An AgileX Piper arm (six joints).
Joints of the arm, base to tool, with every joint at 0 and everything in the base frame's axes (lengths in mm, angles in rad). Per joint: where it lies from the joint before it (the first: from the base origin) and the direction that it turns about. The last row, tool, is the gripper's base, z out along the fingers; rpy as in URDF.
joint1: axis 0 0 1 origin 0 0 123
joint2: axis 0 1 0 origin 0 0 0
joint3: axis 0 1 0 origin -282.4 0 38.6
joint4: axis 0.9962 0 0.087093 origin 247.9 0 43.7
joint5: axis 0 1 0 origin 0 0 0
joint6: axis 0.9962 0 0.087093 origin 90.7 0 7.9
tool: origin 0 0 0 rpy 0 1.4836 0
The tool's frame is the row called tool.
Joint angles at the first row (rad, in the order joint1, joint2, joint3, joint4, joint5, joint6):
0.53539, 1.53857, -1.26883, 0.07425, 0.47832, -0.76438
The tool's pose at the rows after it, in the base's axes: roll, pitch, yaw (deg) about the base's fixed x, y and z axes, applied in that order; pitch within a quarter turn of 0, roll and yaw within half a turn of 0; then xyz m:
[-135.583 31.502 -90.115 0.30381 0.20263 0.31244]
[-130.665 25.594 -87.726 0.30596 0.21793 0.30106]
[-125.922 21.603 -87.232 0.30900 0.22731 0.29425]
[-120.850 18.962 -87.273 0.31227 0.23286 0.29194]
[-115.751 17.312 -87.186 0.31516 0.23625 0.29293]
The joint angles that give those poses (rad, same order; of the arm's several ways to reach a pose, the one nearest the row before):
0.61287, 1.59136, -1.27080, -0.23633, 0.43591, -0.56030
0.67274, 1.63667, -1.27168, -0.56253, 0.42891, -0.32096
0.71248, 1.67183, -1.27242, -0.86171, 0.44848, -0.07727
0.73888, 1.69710, -1.27298, -1.11781, 0.48470, 0.13650
0.75606, 1.71419, -1.27320, -1.32377, 0.52584, 0.30625

